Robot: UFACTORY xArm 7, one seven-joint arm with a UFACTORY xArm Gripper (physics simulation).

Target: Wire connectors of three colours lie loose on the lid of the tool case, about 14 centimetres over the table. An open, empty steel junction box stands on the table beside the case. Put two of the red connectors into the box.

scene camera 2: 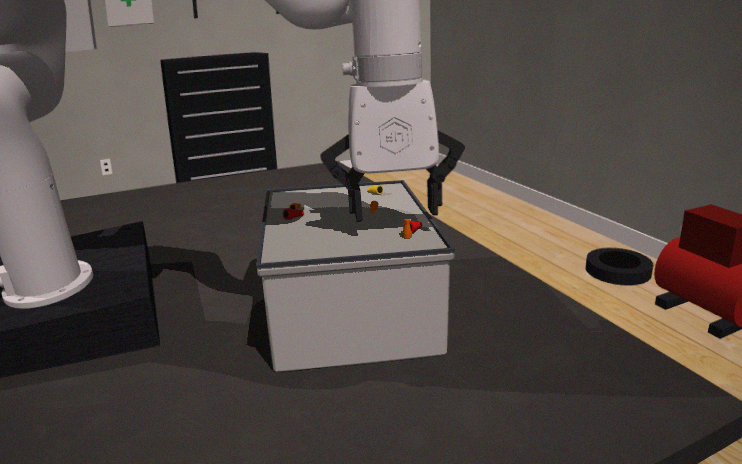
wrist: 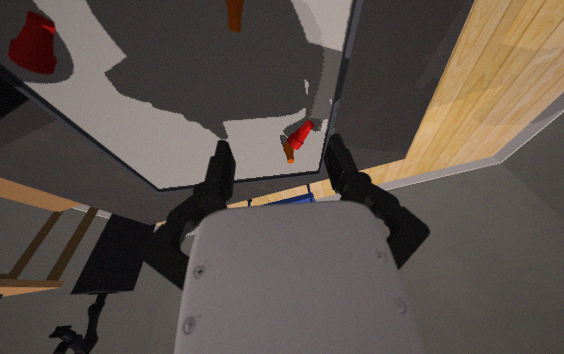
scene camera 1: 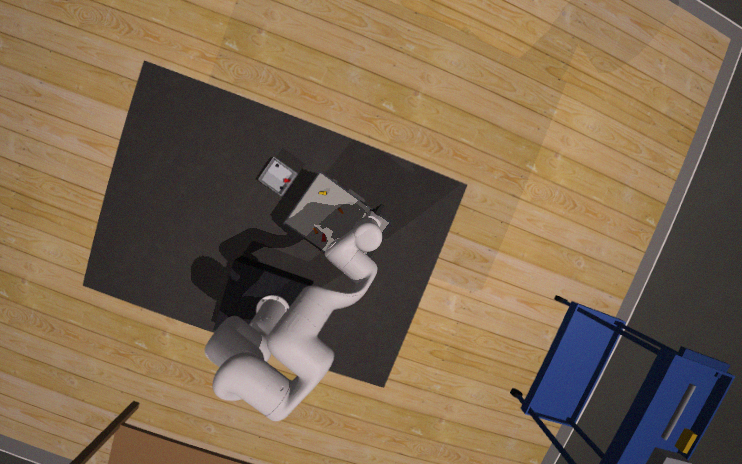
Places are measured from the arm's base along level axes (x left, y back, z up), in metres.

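Pixels of known places: gripper, between the fingertips: [scene camera 2: 396, 215] [wrist: 279, 149]; arm's base, origin of its link: [scene camera 2: 49, 286] [scene camera 1: 273, 310].
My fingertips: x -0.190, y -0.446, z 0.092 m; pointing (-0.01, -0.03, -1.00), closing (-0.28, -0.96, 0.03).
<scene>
Ahead of a thing's pixels: the offset from my fingertips to its middle. "spot": to the spot under its first point.
My gripper [scene camera 2: 396, 215] [wrist: 279, 149] is open and empty above the tool case lid @[spot: dx -0.007, dy +0.090, dz -0.022 m] [scene camera 2: 328, 246] [wrist: 165, 145]. In the wrist view, a red connector @[dx -0.005, dy -0.021, dz -0.016 m] [wrist: 301, 135] [scene camera 2: 415, 225] lies beyond and between the spread fingers, close against or beside an orange one @[dx -0.020, dy -0.005, dz -0.011 m] [wrist: 289, 153] [scene camera 2: 407, 228] that stands upright near the lid's corner. A second red connector @[dx +0.111, dy +0.101, dz -0.016 m] [scene camera 1: 323, 238] [scene camera 2: 292, 213] [wrist: 34, 45] lies at the lid's opposite side, with an orange one @[dx +0.146, dy +0.090, dz -0.017 m] [scene camera 1: 315, 230] [scene camera 2: 295, 206] close by. The steel junction box @[dx +0.356, dy -0.027, dz -0.143 m] [scene camera 1: 277, 176] holds a red connector @[dx +0.320, dy -0.026, dz -0.154 m] [scene camera 1: 286, 180].
Another orange connector @[dx +0.091, dy -0.006, dz -0.017 m] [scene camera 1: 340, 210] [scene camera 2: 373, 206] [wrist: 234, 15] lies farther in on the lid. A yellow connector @[dx +0.170, dy -0.039, dz -0.016 m] [scene camera 1: 322, 192] [scene camera 2: 375, 189] lies toward the junction box side. The case's raised lid edges lie near both outer connector groups. The arm hides part of the case from above.
</scene>
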